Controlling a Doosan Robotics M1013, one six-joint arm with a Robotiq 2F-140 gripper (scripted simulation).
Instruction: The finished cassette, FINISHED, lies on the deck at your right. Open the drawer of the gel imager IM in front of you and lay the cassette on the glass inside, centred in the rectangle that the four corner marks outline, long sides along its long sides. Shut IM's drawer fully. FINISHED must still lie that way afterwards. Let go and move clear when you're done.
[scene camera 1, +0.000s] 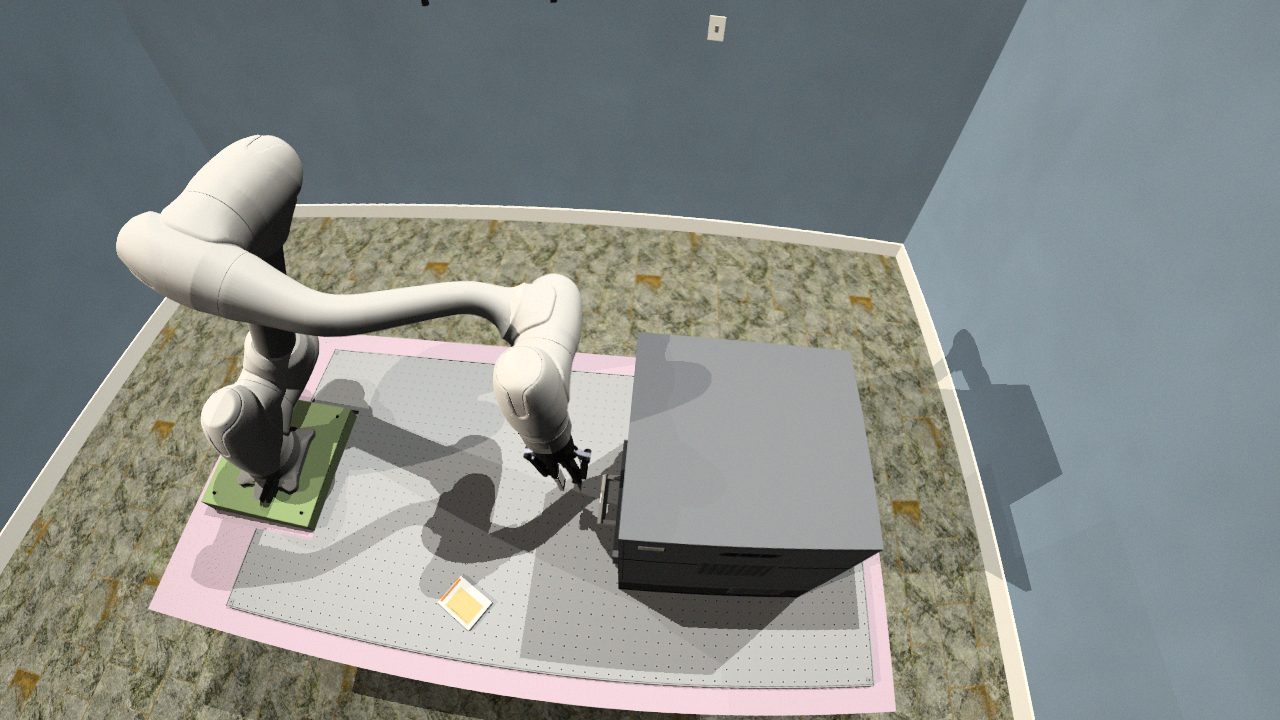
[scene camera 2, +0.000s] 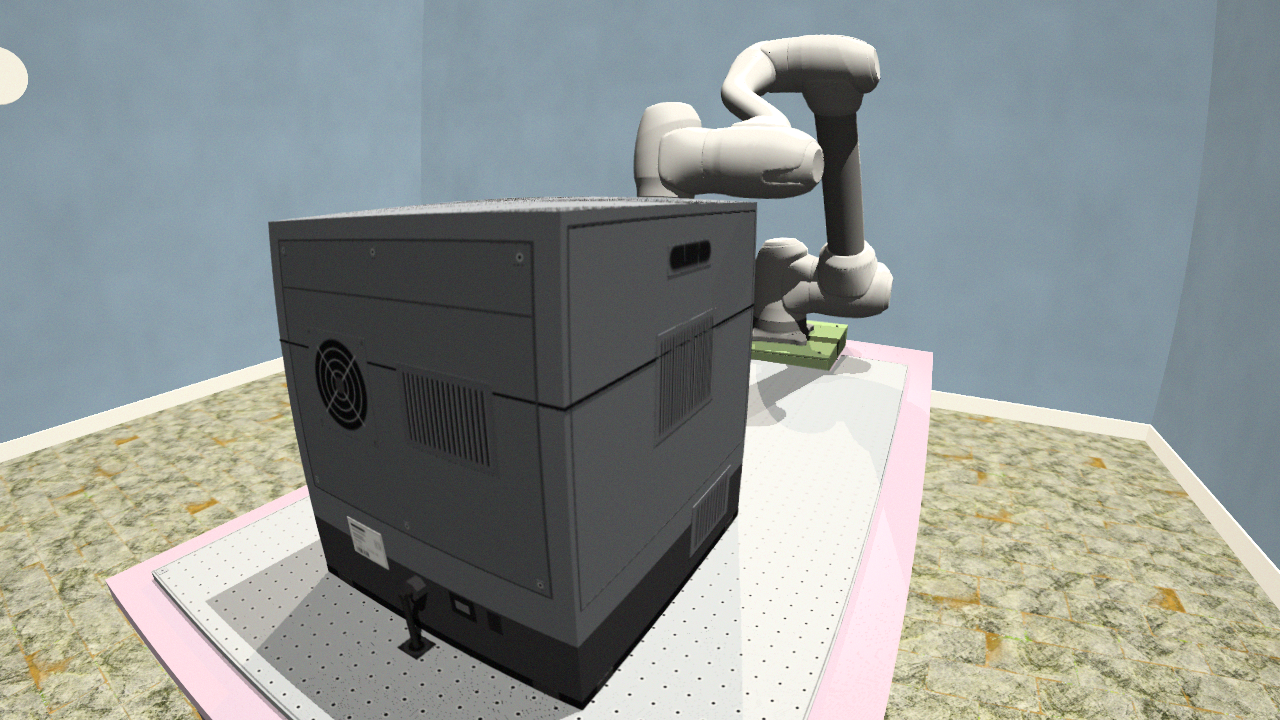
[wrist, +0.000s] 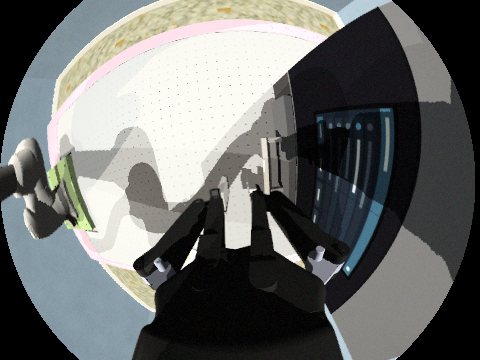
Scene:
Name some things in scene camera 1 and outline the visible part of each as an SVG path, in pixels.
My gripper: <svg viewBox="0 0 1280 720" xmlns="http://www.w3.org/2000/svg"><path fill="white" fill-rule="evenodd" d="M525 446L523 458L530 461L542 476L548 477L550 475L555 479L560 491L564 491L566 479L561 468L558 466L559 464L568 471L576 491L581 492L582 479L585 480L587 478L591 449L578 450L578 447L573 443L572 436L570 436L570 440L564 448L553 454L537 454Z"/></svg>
A cassette FINISHED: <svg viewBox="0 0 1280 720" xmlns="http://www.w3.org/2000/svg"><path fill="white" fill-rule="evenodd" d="M460 576L446 594L442 595L438 603L470 631L492 602Z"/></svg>

